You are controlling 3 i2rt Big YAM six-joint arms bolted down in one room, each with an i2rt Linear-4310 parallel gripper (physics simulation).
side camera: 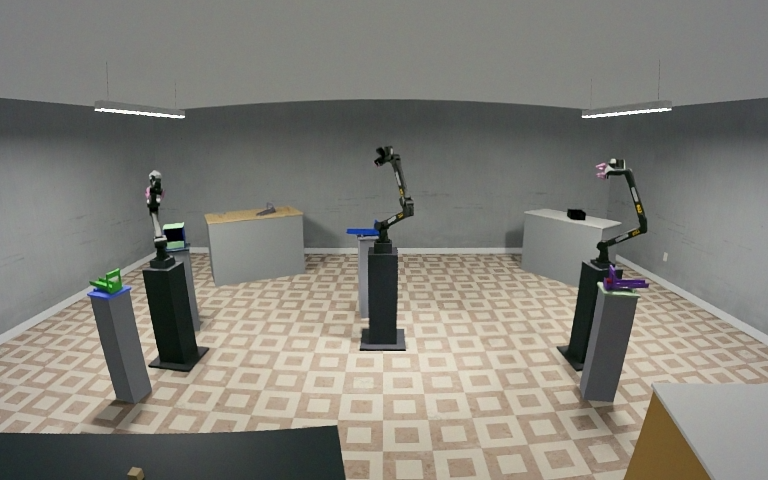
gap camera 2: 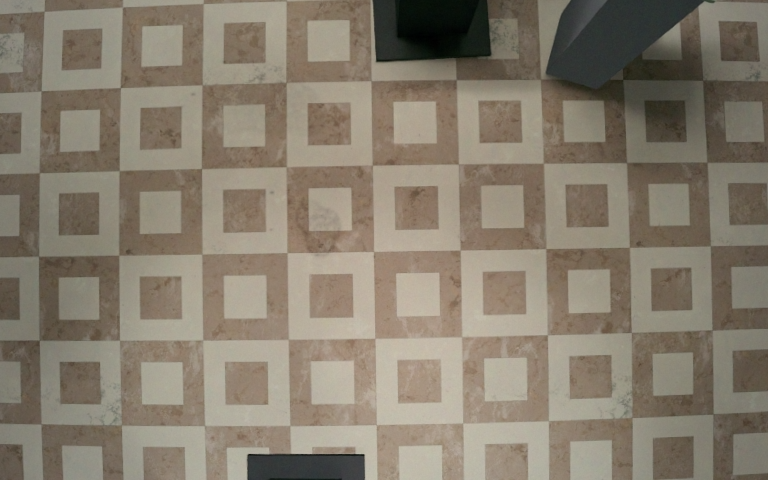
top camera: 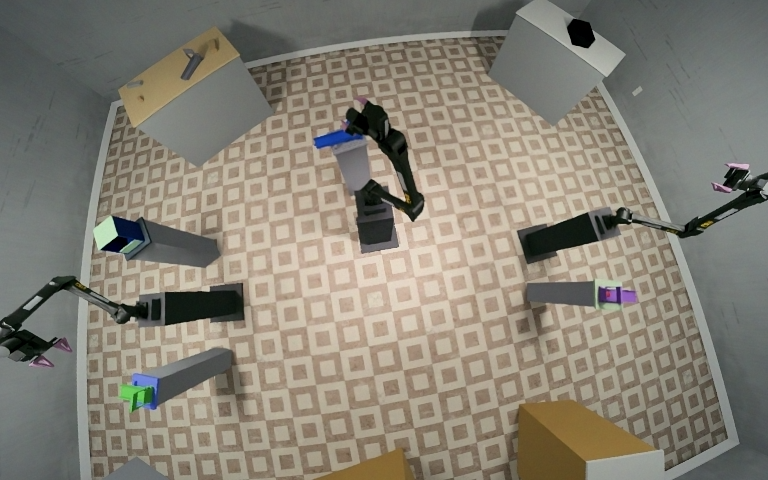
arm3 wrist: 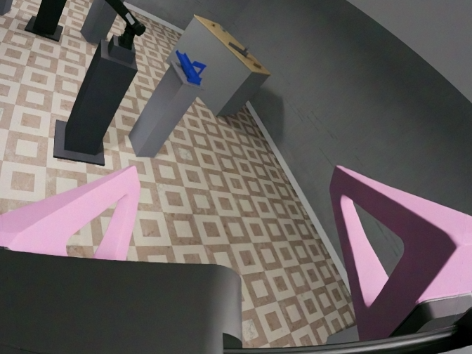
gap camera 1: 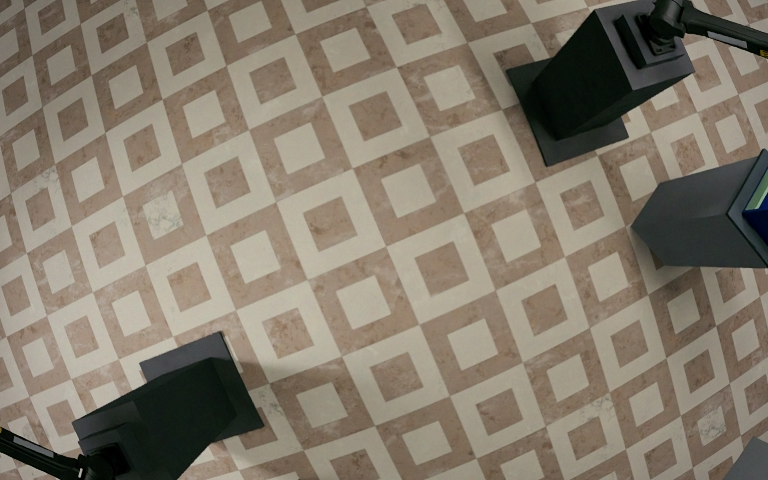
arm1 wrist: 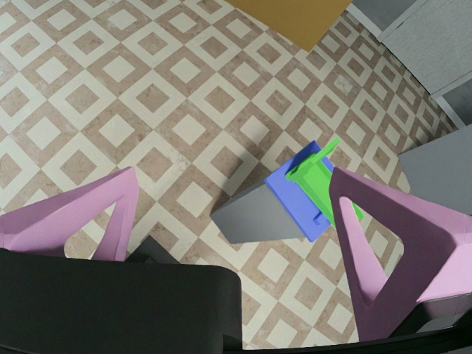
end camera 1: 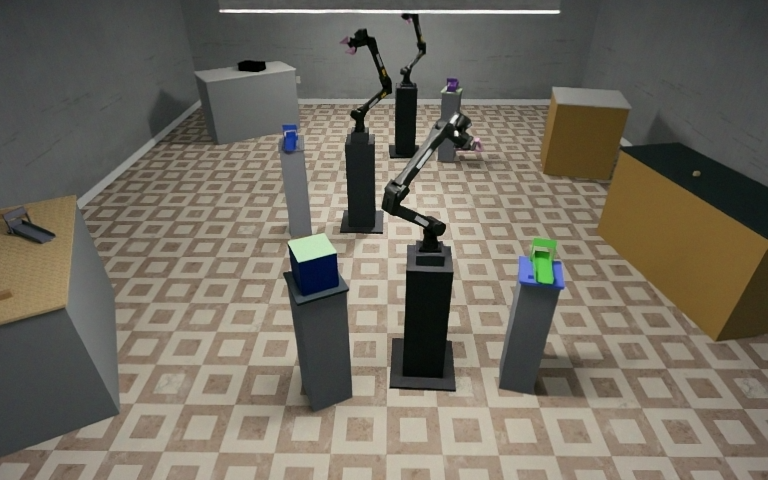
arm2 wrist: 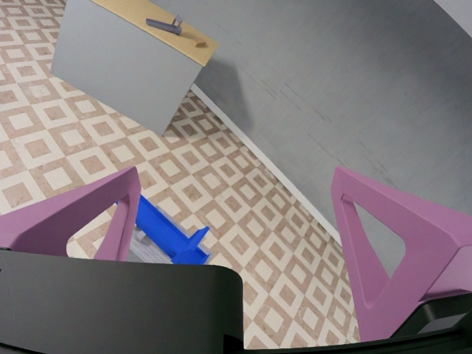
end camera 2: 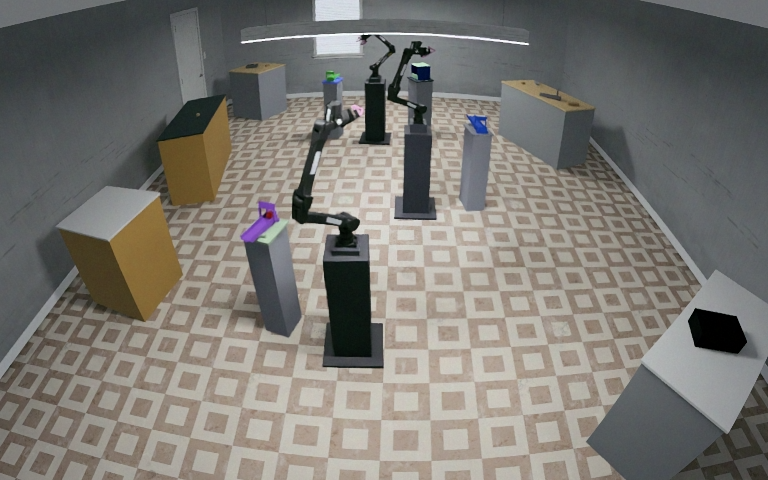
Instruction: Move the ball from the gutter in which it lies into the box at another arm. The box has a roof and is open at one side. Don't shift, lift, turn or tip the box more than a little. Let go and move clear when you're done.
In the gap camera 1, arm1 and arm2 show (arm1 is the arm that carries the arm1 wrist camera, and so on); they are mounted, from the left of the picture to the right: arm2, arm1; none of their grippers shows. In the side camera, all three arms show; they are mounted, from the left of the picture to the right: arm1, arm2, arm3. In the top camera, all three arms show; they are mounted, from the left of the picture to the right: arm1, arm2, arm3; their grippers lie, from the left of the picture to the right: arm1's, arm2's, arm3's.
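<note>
A red ball (end camera 2: pixel 268 215) (top camera: pixel 608 294) lies in the purple gutter (end camera 2: pixel 257 227) (side camera: pixel 631 283) (top camera: pixel 628 296) on the pedestal beside arm3. The roofed navy box (end camera 1: pixel 314 274) (side camera: pixel 174 233) (top camera: pixel 131 230) with a pale green roof stands upright on the pedestal beside arm1; its open side shows in the side camera. Arm1's gripper (arm1 wrist: pixel 234 175) (top camera: pixel 55 354) is open and empty, away from the box. Arm2's gripper (arm2 wrist: pixel 235 175) is open and empty, high near the blue gutter (arm2 wrist: pixel 167 232) (arm3 wrist: pixel 189 69) (top camera: pixel 338 138). Arm3's gripper (arm3 wrist: pixel 235 175) (top camera: pixel 728 177) is open and empty, away from the ball.
A green gutter (arm1 wrist: pixel 320 187) (end camera 1: pixel 543 266) (top camera: pixel 137 394) stands on a blue-topped pedestal beside arm1. Cabinets line the walls; one (top camera: pixel 198 113) bears a grey gutter-like piece (top camera: pixel 191 65), another (top camera: pixel 543 67) a black block (top camera: pixel 581 32). Lamps (side camera: pixel 139 109) hang from the ceiling.
</note>
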